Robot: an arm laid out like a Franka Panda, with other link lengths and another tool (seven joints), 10 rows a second.
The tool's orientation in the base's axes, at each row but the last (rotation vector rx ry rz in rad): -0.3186, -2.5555, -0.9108; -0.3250, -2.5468, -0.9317; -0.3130, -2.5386, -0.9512; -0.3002, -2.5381, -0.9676; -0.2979, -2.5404, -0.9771
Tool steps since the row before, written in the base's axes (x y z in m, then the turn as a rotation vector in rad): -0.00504, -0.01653, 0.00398, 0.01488, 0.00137, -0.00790; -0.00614, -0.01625, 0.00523, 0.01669, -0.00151, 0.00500; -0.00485, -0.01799, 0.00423, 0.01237, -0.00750, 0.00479; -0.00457, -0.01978, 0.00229, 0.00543, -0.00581, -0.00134; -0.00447, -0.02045, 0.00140, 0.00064, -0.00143, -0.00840
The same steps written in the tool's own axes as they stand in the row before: 0.00501, -0.01210, -0.01195, -0.01669, 0.00178, 0.00201; 0.00657, -0.01138, -0.01250, -0.01272, 0.00750, -0.00937; 0.00506, -0.01258, -0.01346, -0.00935, 0.00145, -0.01194; 0.00402, -0.01476, -0.01354, -0.00577, -0.00324, -0.00461; 0.00353, -0.01565, -0.01352, -0.00434, -0.00581, 0.00452
